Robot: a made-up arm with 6 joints.
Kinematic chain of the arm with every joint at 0, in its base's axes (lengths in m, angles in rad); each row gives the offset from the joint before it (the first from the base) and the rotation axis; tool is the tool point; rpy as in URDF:
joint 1: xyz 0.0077 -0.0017 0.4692 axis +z
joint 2: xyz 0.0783 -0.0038 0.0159 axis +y
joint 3: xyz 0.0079 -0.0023 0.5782 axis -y
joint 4: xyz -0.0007 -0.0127 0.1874 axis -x
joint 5: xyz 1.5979 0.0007 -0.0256 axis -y
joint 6: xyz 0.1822 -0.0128 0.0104 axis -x
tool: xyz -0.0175 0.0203 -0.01 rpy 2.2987 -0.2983 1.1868
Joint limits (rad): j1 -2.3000..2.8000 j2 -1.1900..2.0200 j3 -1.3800..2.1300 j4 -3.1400..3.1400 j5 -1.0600..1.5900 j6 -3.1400..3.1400
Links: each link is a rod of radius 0.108 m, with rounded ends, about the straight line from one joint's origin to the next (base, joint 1, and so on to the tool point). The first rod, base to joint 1, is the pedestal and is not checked.
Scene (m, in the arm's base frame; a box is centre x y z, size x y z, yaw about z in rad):
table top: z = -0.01
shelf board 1: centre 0.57 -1.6 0.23 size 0.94 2 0.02 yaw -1.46
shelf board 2: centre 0.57 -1.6 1 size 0.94 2 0.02 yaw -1.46
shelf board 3: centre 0.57 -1.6 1.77 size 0.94 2 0.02 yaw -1.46
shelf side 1: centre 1.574 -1.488 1 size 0.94 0.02 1.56 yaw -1.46
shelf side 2: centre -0.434 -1.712 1 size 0.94 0.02 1.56 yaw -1.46
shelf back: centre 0.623 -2.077 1 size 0.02 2.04 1.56 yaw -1.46
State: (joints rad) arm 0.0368 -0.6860 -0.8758 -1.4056 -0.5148 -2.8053
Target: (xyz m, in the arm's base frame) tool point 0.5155 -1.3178 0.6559
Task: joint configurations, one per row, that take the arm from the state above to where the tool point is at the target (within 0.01 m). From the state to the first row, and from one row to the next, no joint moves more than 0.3 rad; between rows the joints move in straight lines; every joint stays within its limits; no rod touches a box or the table.
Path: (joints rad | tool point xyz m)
1: -0.2167 -0.7134 -0.9077 -1.3962 -0.4926 -2.8048 | 1.4415 -0.2608 0.7318
2: -0.4702 -0.7408 -0.9397 -1.3869 -0.4705 -2.8043 | 1.3184 -0.6102 0.7132
3: -0.7237 -0.7682 -0.9716 -1.3775 -0.4483 -2.8038 | 1.1127 -0.9147 0.6944
4: -0.9772 -0.7956 -1.0036 -1.3682 -0.4261 -2.8033 | 0.8388 -1.1554 0.6752
5: -1.2307 -0.8230 -1.0355 -1.3588 -0.4040 -2.8028 | 0.5156 -1.3178 0.6560

